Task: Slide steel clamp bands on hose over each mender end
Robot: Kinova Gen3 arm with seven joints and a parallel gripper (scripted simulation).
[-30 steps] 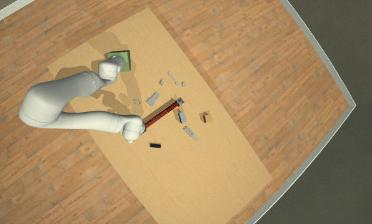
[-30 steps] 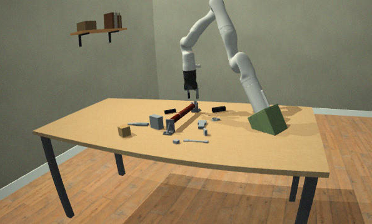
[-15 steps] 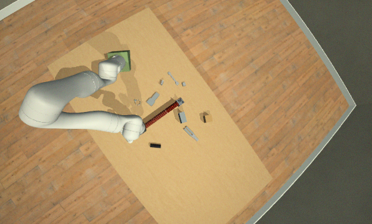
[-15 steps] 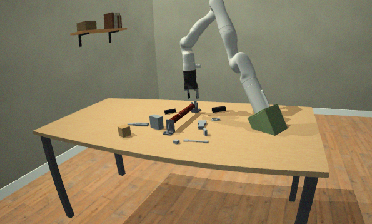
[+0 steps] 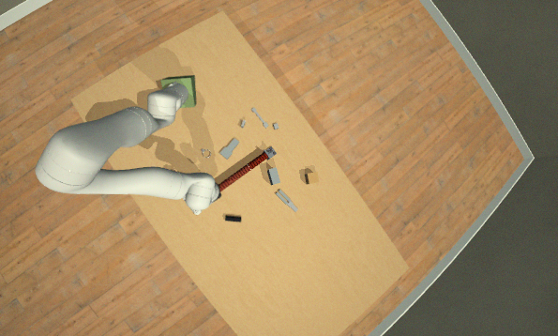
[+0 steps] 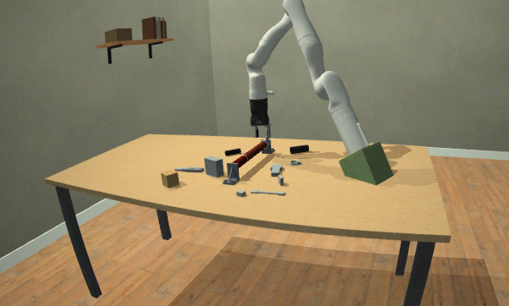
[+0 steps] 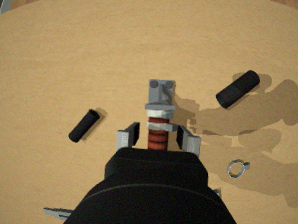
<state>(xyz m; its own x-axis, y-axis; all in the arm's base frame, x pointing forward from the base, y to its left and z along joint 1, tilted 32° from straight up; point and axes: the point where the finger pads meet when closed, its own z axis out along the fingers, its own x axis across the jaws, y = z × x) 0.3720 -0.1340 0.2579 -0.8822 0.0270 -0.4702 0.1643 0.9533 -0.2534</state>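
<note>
Now: the grey block 150 mm ahead of my hand, 260 mm to the left of it and 70 mm below it. Also, from my hand: wrench (100 mm behind, 420 mm to the left, 100 mm below); then wooden cube (280 mm ahead, 380 mm to the left, 80 mm below).
</note>
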